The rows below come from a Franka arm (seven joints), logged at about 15 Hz.
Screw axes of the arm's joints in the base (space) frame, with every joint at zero. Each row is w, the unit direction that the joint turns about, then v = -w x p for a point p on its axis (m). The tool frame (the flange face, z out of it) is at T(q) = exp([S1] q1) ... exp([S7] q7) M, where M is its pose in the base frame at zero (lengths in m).
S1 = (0, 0, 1, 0, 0, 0)
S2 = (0, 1, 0, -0.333, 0, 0)
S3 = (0, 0, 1, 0, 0, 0)
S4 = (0, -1, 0, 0.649, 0, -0.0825)
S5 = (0, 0, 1, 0, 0, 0)
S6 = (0, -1, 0, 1.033, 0, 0)
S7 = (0, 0, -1, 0, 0.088, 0)
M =
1 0 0 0.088
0 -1 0 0
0 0 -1 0.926
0 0 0 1
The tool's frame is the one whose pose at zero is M.
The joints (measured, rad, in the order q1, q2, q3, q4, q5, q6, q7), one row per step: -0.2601 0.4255 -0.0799 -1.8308 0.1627 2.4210 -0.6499; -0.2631 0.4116 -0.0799 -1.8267 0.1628 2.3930 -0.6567; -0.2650 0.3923 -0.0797 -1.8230 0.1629 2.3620 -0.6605; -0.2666 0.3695 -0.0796 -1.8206 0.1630 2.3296 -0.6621; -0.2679 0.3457 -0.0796 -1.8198 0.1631 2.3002 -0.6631; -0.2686 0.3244 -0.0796 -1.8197 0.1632 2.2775 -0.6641; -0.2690 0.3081 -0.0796 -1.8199 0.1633 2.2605 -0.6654; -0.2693 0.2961 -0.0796 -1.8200 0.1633 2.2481 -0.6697; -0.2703 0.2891 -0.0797 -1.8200 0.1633 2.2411 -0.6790; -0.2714 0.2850 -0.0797 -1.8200 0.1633 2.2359 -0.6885
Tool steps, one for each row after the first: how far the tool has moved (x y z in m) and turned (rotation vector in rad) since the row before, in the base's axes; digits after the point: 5 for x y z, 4 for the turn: -0.00165 -0.00088 0.00811 0.0057 0.0078 0.0064; -0.00188 0.00016 0.01117 0.0063 0.0057 0.0051; -0.00257 0.00054 0.01271 0.0067 0.0049 0.0034; -0.00299 0.00074 0.01289 0.0057 0.0027 0.0028; -0.00269 0.00089 0.01156 0.0037 -0.0002 0.0027; -0.00222 0.00082 0.00872 0.0027 -0.0003 0.0027; -0.00170 0.00061 0.00643 0.0013 -0.0005 0.0054; -0.00119 -0.00020 0.00379 -0.0005 -0.0009 0.0089; -0.00090 -0.00034 0.00211 -0.0005 0.0002 0.0089
